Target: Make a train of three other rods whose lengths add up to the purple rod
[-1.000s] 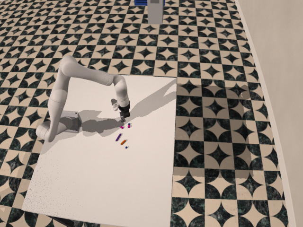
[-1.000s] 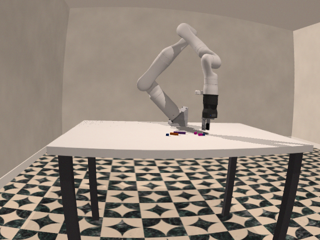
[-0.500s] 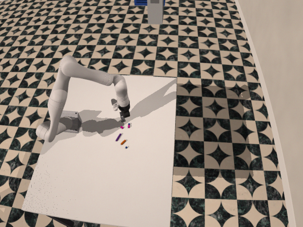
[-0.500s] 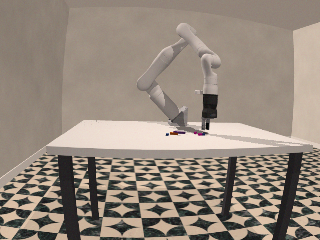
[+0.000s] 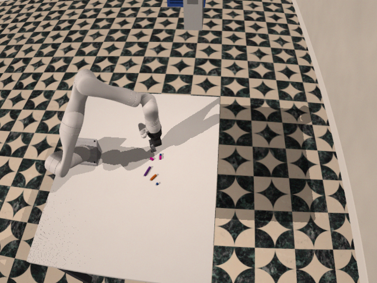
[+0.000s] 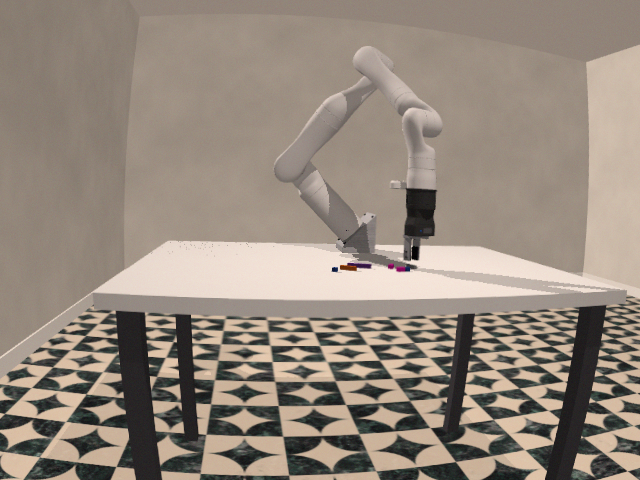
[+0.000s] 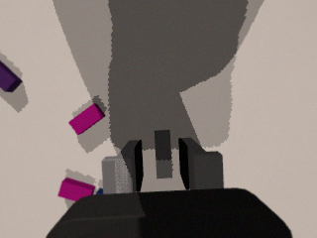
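My hand is 30 mm above the grey rod. The rest, counted from my hand: purple rod 130 mm to the right, 30 mm below; then orange rod 160 mm to the right, 50 mm ahead, 30 mm below.
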